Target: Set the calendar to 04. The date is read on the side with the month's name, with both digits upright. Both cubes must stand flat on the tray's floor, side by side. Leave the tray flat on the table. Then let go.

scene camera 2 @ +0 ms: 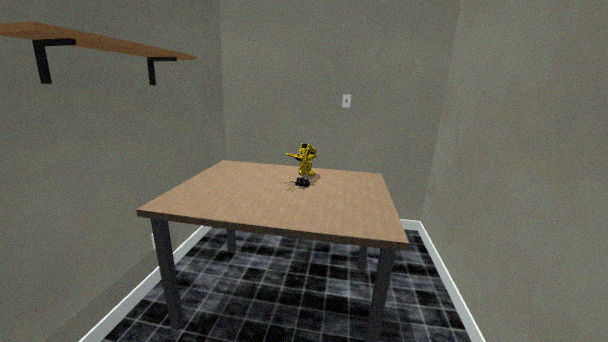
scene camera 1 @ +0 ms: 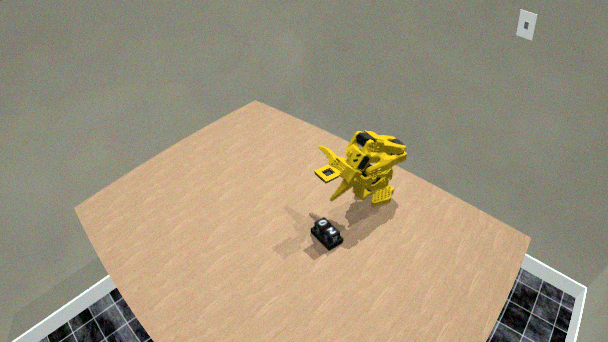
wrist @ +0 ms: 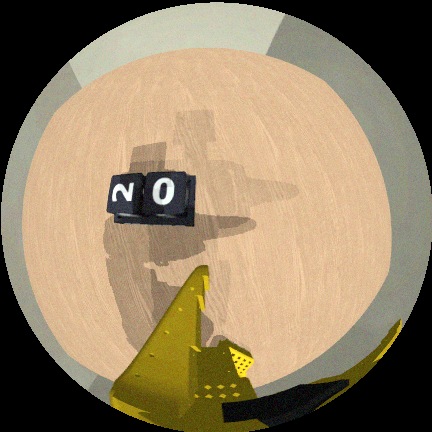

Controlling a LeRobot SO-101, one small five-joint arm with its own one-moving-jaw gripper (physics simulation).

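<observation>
A small black tray (scene camera 1: 330, 247) (wrist: 191, 216) sits on the table. Two black cubes stand side by side in it. In the wrist view the right cube (scene camera 1: 322, 223) (wrist: 176, 194) shows a white 0 on its top face, and the left cube (scene camera 1: 331, 231) (wrist: 132, 200) shows a white 2 turned on its side. The cubes' front faces and the month's name cannot be read. My gripper (scene camera 1: 327, 173) (wrist: 302, 295) is fully open and empty, above and back from the tray, near the arm's base. Its jaws are well apart.
The yellow arm stands near the far edge of the wooden table (scene camera 1: 200, 200) (scene camera 2: 240, 200). Shadows of the arm and gripper fall around the tray. A wall shelf (scene camera 2: 100, 42) hangs at the upper left in the second scene view.
</observation>
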